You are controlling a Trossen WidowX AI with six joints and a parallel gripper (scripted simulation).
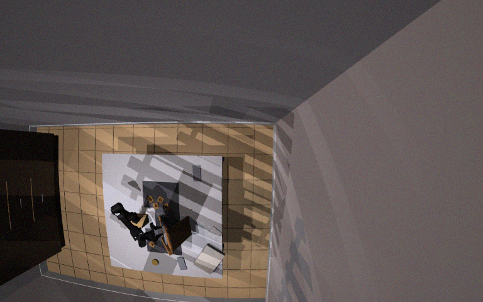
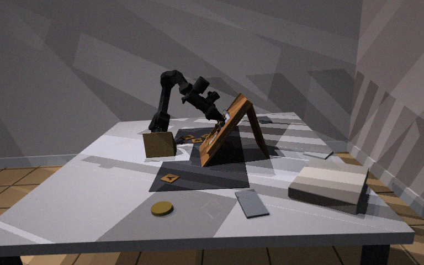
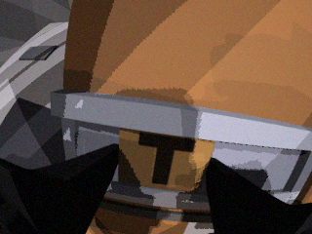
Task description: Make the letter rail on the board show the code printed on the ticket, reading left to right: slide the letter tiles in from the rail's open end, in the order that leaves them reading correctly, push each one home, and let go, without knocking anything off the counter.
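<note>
My gripper tip is 40 mm past the white ticket, 80 mm to the left of it and 80 mm above it. Also, from my gripper tip: letter tile (right at my gripper tip); then pale slab (440 mm ahead, 40 mm to the right, 160 mm below); then dark mat (140 mm behind, 170 mm below).
</note>
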